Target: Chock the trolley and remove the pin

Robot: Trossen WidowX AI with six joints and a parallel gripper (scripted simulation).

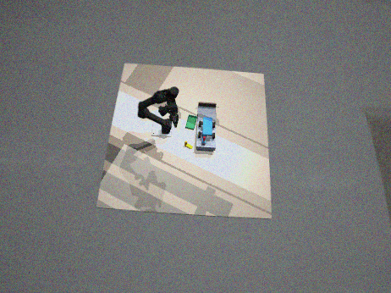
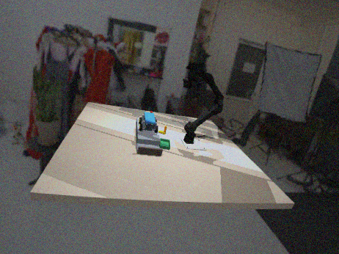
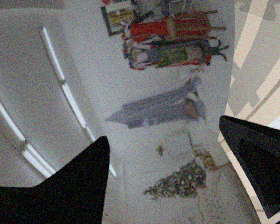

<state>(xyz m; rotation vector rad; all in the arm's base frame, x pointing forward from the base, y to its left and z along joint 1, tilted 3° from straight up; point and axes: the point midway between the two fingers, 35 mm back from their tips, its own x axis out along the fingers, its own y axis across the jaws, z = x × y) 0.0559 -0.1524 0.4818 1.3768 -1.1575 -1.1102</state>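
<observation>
Right now the yellow chock is 470 mm below my gripper tip, 90 mm ahead of it and 40 mm to the left of it. Round my gripper tip: blue trolley: 370 mm below, 240 mm ahead, 130 mm to the left; then red-headed stop pin: 350 mm below, 210 mm ahead, 30 mm to the left; then grey ramp: 440 mm below, 240 mm ahead, 130 mm to the left.
</observation>
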